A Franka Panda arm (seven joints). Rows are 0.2 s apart.
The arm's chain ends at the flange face. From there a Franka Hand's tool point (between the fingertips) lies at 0.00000 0.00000 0.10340 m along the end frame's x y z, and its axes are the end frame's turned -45 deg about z.
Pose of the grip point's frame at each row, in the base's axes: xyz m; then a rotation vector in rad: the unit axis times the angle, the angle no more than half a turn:
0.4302 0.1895 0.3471 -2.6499 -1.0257 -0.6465
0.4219 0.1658 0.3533 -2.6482 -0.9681 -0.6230
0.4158 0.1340 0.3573 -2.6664 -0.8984 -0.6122
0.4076 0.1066 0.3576 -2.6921 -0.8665 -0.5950
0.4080 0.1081 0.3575 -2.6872 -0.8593 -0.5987
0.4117 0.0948 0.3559 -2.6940 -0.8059 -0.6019
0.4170 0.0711 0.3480 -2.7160 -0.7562 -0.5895
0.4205 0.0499 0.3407 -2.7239 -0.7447 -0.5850
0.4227 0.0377 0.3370 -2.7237 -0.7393 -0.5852
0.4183 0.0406 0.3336 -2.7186 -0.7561 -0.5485
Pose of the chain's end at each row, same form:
0.3972 0.1524 0.4378 -2.7231 0.0637 -0.4504
0.3903 0.1273 0.4439 -2.7067 0.1144 -0.4175
0.3841 0.0957 0.4480 -2.6998 0.1831 -0.4043
0.3763 0.0701 0.4491 -2.7135 0.2211 -0.3946
0.3765 0.0710 0.4487 -2.7062 0.2257 -0.3949
0.3795 0.0574 0.4468 -2.6925 0.2757 -0.3936
0.3848 0.0350 0.4394 -2.6958 0.3282 -0.3851
0.3883 0.0143 0.4323 -2.6993 0.3414 -0.3829
0.3905 0.0021 0.4286 -2.6972 0.3462 -0.3824
0.3888 0.0046 0.4259 -2.7063 0.3303 -0.3469

